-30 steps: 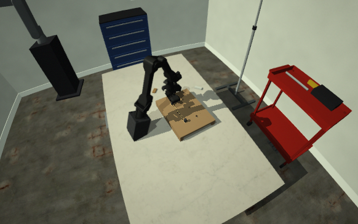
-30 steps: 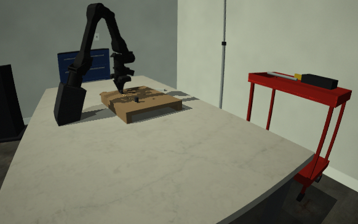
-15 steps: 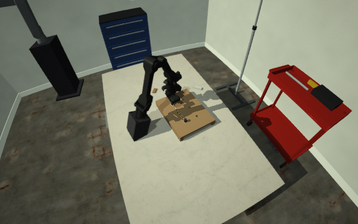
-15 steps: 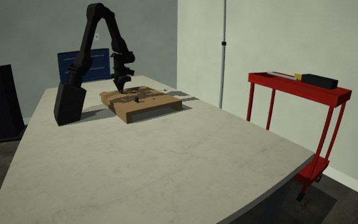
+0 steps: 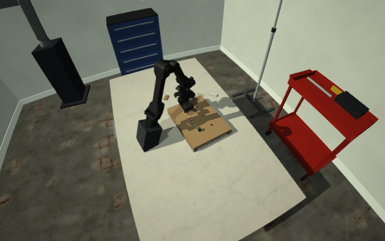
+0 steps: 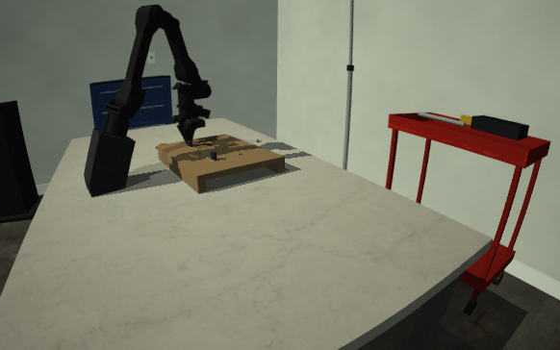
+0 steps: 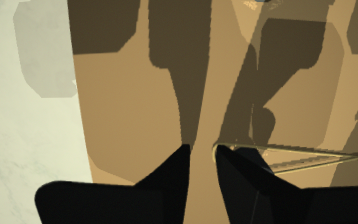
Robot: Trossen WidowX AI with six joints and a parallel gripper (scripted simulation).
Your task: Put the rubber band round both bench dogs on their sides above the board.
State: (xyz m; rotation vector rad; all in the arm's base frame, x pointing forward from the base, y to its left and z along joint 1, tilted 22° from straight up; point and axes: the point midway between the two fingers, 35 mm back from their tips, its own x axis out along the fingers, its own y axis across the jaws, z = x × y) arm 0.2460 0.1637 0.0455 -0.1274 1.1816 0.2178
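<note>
Now: the wooden board 11 cm to the right of my hand, 7 cm ahead of it and 5 cm below it. Round my hand: rubber band 27 cm ahead, 15 cm to the left, 8 cm below.
</note>
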